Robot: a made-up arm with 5 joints. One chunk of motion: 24 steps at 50 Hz.
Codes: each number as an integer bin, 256 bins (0 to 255) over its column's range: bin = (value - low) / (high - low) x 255, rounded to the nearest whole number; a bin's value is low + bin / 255 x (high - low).
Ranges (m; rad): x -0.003..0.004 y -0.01..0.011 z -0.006..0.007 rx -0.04..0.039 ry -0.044..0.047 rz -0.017..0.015
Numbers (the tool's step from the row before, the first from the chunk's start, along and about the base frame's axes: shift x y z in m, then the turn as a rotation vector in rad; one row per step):
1: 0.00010 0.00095 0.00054 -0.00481 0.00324 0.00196
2: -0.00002 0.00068 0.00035 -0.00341 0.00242 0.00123
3: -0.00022 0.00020 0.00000 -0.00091 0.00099 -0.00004
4: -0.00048 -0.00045 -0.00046 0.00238 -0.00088 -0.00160
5: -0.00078 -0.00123 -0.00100 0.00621 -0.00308 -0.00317
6: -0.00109 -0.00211 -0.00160 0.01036 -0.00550 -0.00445
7: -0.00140 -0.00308 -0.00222 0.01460 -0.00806 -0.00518
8: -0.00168 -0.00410 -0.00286 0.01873 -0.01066 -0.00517
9: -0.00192 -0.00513 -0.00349 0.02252 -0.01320 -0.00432
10: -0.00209 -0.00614 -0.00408 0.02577 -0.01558 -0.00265
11: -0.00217 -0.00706 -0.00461 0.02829 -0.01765 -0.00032
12: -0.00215 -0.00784 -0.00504 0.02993 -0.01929 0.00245
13: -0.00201 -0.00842 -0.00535 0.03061 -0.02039 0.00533
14: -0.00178 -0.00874 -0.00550 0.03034 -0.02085 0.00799
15: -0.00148 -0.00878 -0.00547 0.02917 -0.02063 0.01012
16: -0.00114 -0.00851 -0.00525 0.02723 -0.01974 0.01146
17: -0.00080 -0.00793 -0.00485 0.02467 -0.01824 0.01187
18: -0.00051 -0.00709 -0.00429 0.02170 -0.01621 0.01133
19: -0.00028 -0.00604 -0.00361 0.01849 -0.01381 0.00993
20: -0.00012 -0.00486 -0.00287 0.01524 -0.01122 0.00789
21: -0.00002 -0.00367 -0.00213 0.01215 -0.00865 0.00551
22: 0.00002 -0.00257 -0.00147 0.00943 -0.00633 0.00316
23: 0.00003 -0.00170 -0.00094 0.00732 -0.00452 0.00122
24: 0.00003 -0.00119 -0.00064 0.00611 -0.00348 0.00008
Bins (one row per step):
1: 113 133 128 114 132 151
2: 109 130 125 118 130 145
3: 101 124 118 126 126 135
4: 92 116 109 137 121 123
5: 81 106 98 149 115 110
6: 70 96 86 163 108 100
7: 58 84 74 176 101 94
8: 48 72 62 190 93 94
9: 39 59 49 202 86 101
10: 33 47 38 212 80 114
11: 30 36 27 220 74 133
12: 31 26 19 226 69 155
13: 36 19 13 228 66 178
14: 44 15 10 227 65 199
15: 55 15 10 223 65 216
16: 68 18 15 217 68 227
17: 80 25 23 209 72 230
18: 91 35 34 199 78 226
19: 99 48 47 189 85 215
20: 105 62 61 178 92 198
21: 109 77 76 168 99 179
22: 110 90 89 160 106 161
23: 110 101 99 153 111 145
24: 110 107 105 149 114 136

